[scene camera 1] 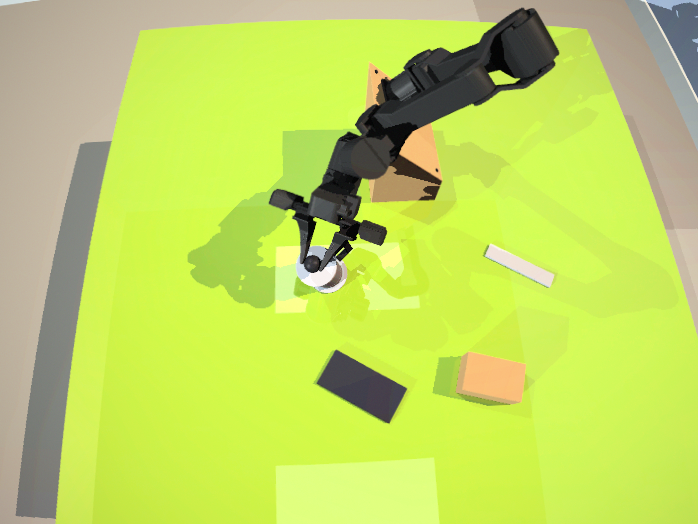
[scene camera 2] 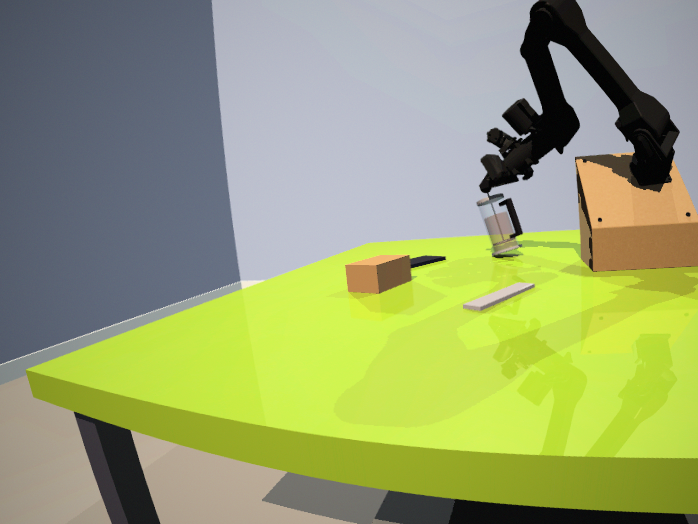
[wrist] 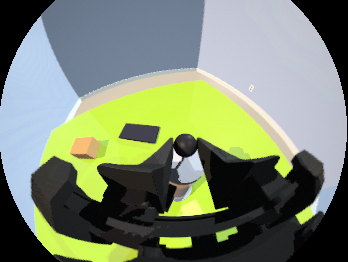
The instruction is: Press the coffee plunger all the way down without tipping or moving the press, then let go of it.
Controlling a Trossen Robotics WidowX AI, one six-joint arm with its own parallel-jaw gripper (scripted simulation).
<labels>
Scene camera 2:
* gripper: 483,187
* glass coffee press: 502,224
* white strip: 484,302
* orange block: 378,274
</labels>
